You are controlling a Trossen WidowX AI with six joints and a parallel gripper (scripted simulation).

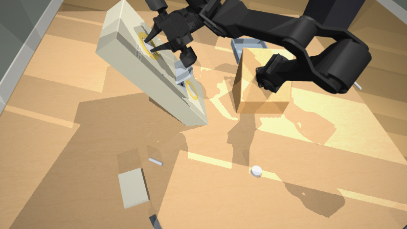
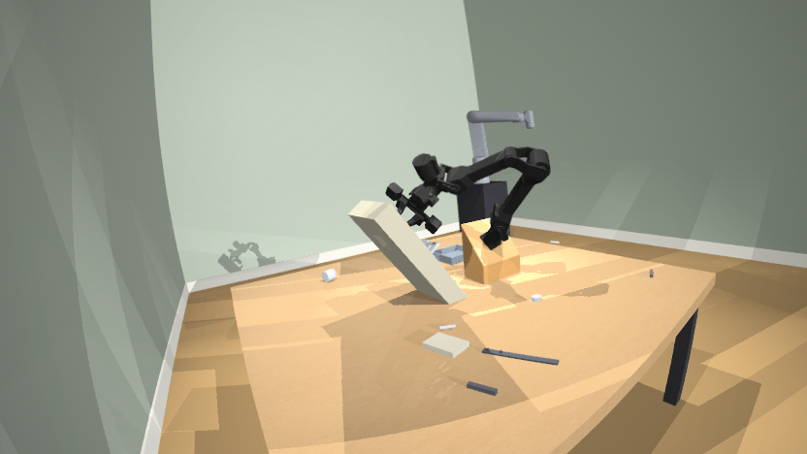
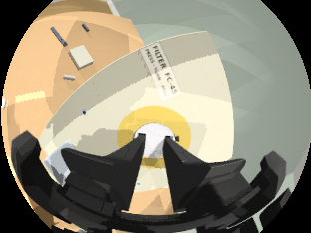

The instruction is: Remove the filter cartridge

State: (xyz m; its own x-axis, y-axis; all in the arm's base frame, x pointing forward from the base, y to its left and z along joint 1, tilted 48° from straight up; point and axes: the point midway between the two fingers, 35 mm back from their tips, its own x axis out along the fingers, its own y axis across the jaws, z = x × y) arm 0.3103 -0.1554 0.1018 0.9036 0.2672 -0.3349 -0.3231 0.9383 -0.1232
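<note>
The grey bracket is 90 mm below my gripper tip, 90 mm behind it and 10 mm to the left of it. Round my gripper tip: cream service panel (80 mm below, 40 mm behind); round grey filter cartridge (10 mm below, 10 mm ahead); blue-grey tray (440 mm behind, 240 mm to the right, 220 mm below).
</note>
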